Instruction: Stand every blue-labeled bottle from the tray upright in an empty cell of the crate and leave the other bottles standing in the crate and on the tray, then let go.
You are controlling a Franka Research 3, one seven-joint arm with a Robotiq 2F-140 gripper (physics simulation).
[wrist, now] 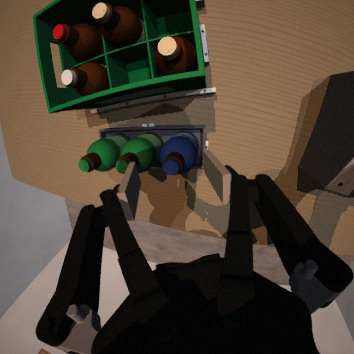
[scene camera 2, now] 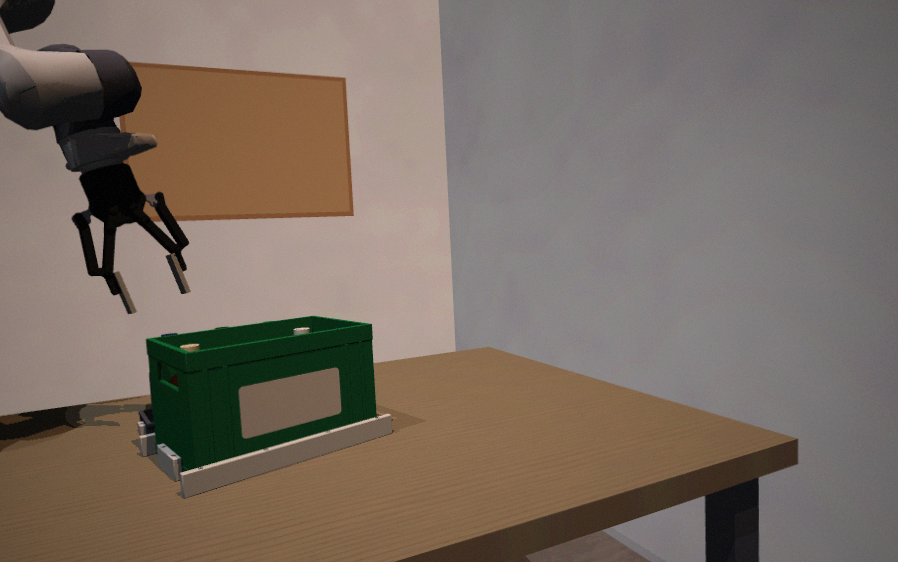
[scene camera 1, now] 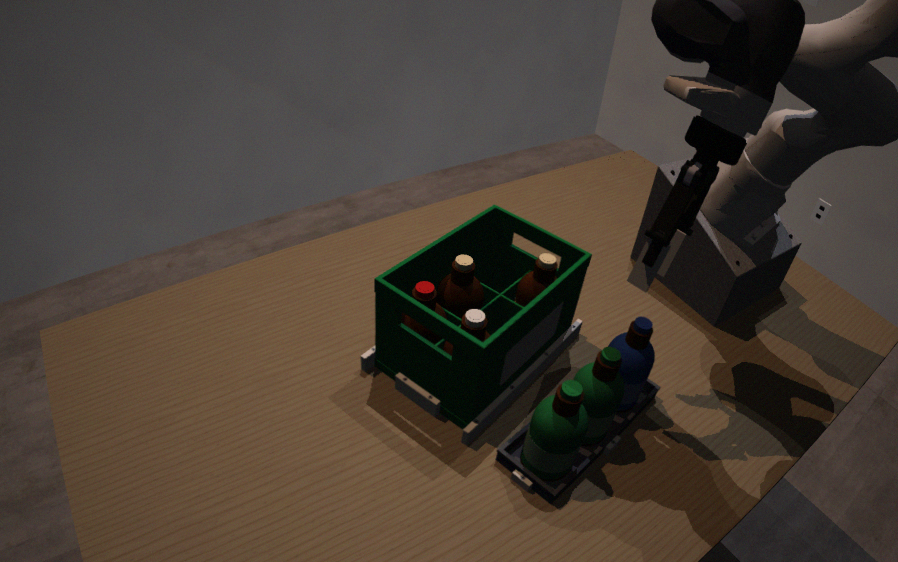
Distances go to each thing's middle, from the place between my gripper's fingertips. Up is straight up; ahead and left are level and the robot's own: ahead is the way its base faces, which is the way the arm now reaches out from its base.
The blue-labeled bottle (scene camera 1: 637, 353) is 10 mm ahead of my hand, 30 mm to the left of it and 130 mm below it. The rest, counted from my hand: white-capped bottle (scene camera 1: 474, 322) 220 mm ahead, 80 mm to the right, 130 mm below; then red-capped bottle (scene camera 1: 424, 292) 250 mm ahead, 160 mm to the right, 130 mm below.
